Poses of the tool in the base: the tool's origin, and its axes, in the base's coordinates. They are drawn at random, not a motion.
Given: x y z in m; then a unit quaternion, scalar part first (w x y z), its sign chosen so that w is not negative.
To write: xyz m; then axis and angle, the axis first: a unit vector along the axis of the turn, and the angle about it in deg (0 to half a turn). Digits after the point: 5 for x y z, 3 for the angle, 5 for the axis.
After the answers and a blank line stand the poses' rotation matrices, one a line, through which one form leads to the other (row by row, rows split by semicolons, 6 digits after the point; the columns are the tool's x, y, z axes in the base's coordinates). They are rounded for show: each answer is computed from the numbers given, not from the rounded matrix.
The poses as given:
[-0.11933 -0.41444 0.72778 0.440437 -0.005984 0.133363 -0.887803]
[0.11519 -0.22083 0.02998 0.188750 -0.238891 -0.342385 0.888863]
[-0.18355 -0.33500 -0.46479 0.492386 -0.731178 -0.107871 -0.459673]
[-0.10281 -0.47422 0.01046 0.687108 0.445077 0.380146 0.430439]
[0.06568 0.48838 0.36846 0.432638 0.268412 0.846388 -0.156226]
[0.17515 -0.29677 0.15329 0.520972 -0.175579 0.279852 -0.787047]
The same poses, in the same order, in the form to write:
[-0.11933 -0.41444 0.72778 -0.00667 0.14855 -0.98888 127.736]
[0.11519 -0.22083 0.02998 -0.24326 -0.34865 0.90513 158.240]
[-0.18355 -0.33500 -0.46479 -0.84007 -0.12394 -0.52813 121.005]
[-0.10281 -0.47422 0.01046 0.61259 0.52322 0.59244 93.197]
[0.06568 0.48838 0.36846 0.29772 0.93880 -0.17328 128.730]
[0.17515 -0.29677 0.15329 -0.20570 0.32786 -0.92206 117.205]

-0.611959 0.780446 0.128101; -0.783638 -0.576459 -0.231529; -0.106851 -0.242071 0.964357
-0.814609 -0.171960 -0.553933; 0.499131 -0.694292 -0.518485; -0.295432 -0.698848 0.651407
0.554129 0.610419 0.565977; -0.294927 -0.491840 0.819214; 0.778433 -0.620872 -0.092514
0.340422 -0.253128 0.905560; 0.929905 0.233257 -0.284373; -0.139246 0.938892 0.314791
-0.481559 0.589540 0.648493; 0.319183 0.807097 -0.496706; -0.816225 -0.032205 -0.576836
-0.395520 0.721787 0.567968; -0.918331 -0.300542 -0.257570; -0.015212 -0.623457 0.781710

